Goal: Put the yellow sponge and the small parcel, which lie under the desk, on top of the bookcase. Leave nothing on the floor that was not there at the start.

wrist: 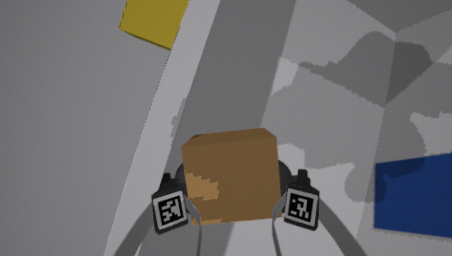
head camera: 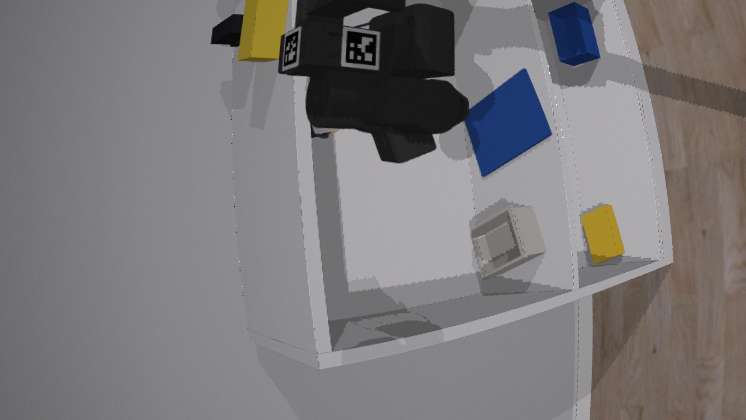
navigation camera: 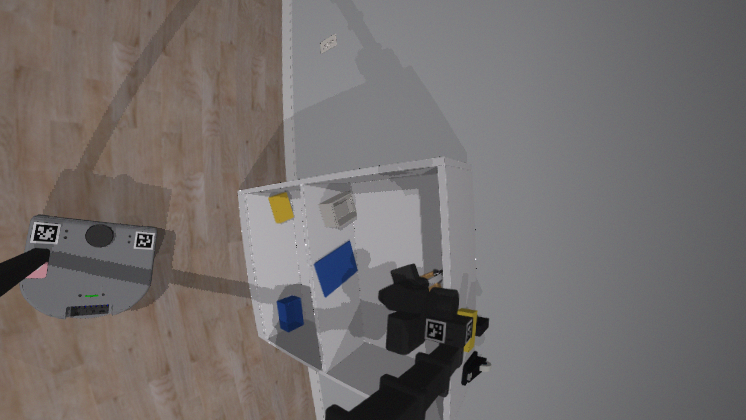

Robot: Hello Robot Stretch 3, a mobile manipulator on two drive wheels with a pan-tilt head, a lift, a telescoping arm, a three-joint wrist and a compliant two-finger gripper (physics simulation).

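Places are measured from the robot's base along level axes (x right, y down, z ahead), in centimetres.
Pixels of known places: gripper, between the fingertips: (navigation camera: 426, 278); robot's base, origin of its link: (navigation camera: 100, 234).
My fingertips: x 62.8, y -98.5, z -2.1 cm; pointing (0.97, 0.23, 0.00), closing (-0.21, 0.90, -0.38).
Note:
Ahead of a thing's pixels: the offset from my fingertips to its top centre. "spot": to the spot under its first point. Level surfaces: height alone.
My gripper (navigation camera: 434, 280) (wrist: 233, 177) is shut on the orange-brown small parcel @[dz -1.1, dx -2.0, dy -5.2 cm] (navigation camera: 429, 274) (wrist: 231, 186), which sits between both fingertips. In the head view my wrist hides nearly all of the parcel. The parcel shows in front of the bookcase's upper compartment, close to the front edge of the bookcase top @[dy -7.6 cm] (head camera: 266, 224) (navigation camera: 460, 224); its exact height is hard to tell. A yellow block @[dz -13.1, dx +5.5, dy -12.1 cm] (head camera: 263, 33) (navigation camera: 467, 341) (wrist: 156, 22), which looks like the yellow sponge, lies on the bookcase top, apart from the parcel.
Black objects (head camera: 228, 31) (navigation camera: 474, 367) are beside the yellow block. The shelves hold a blue panel @[dz -2.3, dx +10.9, dy +42.8 cm] (head camera: 508, 122) (navigation camera: 336, 268) (wrist: 412, 195), a pale bin @[spot: dz +17.5, dx +0.3, dy +40.4 cm] (head camera: 529, 229) (navigation camera: 329, 212), a blue box @[dz -32.8, dx +20.0, dy +80.9 cm] (head camera: 574, 39) (navigation camera: 289, 313) and another yellow block @[dz +23.6, dx +9.1, dy +83.9 cm] (head camera: 602, 233) (navigation camera: 280, 207). My base (navigation camera: 99, 271) stands before the bookcase.

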